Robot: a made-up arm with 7 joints. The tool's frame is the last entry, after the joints. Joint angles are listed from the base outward. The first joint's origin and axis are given. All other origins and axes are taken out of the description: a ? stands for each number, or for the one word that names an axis. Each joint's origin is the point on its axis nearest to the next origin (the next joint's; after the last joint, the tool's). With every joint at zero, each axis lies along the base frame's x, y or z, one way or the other. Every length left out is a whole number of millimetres.
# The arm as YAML. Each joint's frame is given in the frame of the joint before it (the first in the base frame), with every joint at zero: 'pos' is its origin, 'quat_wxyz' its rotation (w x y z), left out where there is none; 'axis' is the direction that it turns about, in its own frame. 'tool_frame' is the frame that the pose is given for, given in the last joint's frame.
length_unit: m
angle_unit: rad
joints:
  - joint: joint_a
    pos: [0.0, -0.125, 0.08]
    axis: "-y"
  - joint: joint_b
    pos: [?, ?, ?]
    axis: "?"
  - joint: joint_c
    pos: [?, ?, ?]
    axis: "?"
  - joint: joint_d
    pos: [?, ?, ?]
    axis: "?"
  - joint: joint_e
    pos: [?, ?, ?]
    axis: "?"
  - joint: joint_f
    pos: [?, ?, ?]
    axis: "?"
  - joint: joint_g
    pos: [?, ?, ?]
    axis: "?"
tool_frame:
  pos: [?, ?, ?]
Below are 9 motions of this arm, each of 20 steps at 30 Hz.
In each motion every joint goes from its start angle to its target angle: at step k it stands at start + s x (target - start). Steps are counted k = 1, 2, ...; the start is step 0. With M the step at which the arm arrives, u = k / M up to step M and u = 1 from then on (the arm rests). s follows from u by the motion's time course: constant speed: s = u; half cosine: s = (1 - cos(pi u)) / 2; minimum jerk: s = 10 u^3 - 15 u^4 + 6 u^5.
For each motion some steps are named. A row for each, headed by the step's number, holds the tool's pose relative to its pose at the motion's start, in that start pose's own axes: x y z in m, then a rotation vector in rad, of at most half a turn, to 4 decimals.
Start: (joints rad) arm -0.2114 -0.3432 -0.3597 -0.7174 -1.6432 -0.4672 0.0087
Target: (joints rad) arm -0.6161 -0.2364 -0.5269 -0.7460 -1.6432 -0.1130 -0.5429
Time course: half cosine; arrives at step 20
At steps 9, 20:
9: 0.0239 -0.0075 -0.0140 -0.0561 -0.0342 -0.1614
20: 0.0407 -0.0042 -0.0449 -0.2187 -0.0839 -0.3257

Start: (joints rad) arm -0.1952 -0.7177 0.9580 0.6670 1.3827 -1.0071 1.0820
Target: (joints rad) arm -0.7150 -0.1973 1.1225 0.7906 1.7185 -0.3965 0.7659
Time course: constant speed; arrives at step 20
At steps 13, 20:
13: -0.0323 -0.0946 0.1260 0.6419 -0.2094 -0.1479
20: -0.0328 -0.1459 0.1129 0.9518 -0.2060 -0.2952

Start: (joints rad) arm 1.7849 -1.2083 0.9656 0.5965 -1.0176 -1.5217 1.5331
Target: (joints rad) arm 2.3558 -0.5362 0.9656 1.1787 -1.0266 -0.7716 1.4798
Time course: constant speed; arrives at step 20
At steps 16, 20:
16: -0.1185 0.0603 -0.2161 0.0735 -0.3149 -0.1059
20: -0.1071 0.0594 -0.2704 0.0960 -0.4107 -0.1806

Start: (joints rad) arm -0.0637 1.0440 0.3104 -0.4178 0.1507 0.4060 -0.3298
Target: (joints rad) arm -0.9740 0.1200 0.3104 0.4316 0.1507 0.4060 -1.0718
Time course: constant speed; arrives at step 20
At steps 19, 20:
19: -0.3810 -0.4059 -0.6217 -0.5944 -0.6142 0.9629
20: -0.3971 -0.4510 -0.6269 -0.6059 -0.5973 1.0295

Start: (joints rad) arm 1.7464 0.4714 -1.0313 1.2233 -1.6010 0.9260 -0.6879
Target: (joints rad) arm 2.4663 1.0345 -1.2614 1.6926 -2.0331 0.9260 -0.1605
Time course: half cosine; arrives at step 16
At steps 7, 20:
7: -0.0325 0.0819 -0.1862 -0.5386 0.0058 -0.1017
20: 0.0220 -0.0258 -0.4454 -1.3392 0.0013 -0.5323

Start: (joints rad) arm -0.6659 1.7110 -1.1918 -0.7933 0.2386 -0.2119 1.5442
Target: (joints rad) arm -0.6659 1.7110 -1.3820 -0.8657 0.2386 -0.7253 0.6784
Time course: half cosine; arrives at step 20
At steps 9, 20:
9: -0.0992 0.0491 -0.0978 -0.2582 -0.3667 0.0663
20: -0.2259 0.0459 -0.2886 -0.5692 -0.8492 0.3107

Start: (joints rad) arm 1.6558 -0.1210 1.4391 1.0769 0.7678 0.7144 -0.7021
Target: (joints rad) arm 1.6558 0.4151 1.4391 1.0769 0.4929 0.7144 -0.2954
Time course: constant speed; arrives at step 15
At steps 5, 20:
5: 0.1020 0.0005 -0.0375 -0.0710 0.3346 -0.0854
20: 0.2524 -0.0447 -0.1710 -0.1397 1.0177 -0.2726

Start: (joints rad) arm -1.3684 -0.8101 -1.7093 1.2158 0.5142 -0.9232 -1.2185
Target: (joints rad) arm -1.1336 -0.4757 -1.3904 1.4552 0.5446 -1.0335 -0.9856
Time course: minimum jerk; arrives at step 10
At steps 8, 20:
8: 0.0280 -0.0276 0.0151 0.0095 0.5908 0.2020
20: 0.0307 -0.0287 0.0155 0.0114 0.6276 0.2138

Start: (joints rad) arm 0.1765 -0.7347 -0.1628 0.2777 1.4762 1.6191 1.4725
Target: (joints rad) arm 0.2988 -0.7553 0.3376 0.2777 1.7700 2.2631 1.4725
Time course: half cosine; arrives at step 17
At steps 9, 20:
9: -0.0401 -0.0256 0.2104 0.3514 -0.2672 0.2367
20: -0.1000 -0.0670 0.3465 0.6021 -0.4151 0.5076

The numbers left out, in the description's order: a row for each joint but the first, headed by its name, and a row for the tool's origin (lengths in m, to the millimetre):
joint_b: xyz 0.153 0.0 -0.034, axis +x
joint_c: xyz 0.0 0.024 0.204, axis -z
joint_d: xyz 0.083 0.158 0.0, axis +z
joint_e: xyz 0.045 0.179 0.0, axis -y
joint_f: xyz -0.055 0.0 -0.217, axis -z
joint_g: xyz -0.017 0.282 0.0, axis +y
tool: xyz 0.058 0.0 0.233

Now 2 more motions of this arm.
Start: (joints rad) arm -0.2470 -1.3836 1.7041 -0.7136 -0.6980 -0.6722 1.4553
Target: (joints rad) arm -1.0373 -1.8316 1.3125 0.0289 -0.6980 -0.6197 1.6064
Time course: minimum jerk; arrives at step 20
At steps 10, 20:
10: 0.2966 -0.1804 -0.5882 -0.8132 0.2365 -0.4957
20: 0.3524 -0.7953 -0.8606 -1.5762 0.3976 -1.0886

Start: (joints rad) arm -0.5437 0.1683 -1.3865 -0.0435 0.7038 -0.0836 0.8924
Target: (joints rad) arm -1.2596 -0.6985 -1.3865 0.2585 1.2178 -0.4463 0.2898
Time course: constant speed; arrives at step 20
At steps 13, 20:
13: -0.1310 -0.0199 0.0166 0.3130 -0.1940 0.3742
20: -0.2264 -0.0793 0.0508 0.6310 -0.3742 0.5209

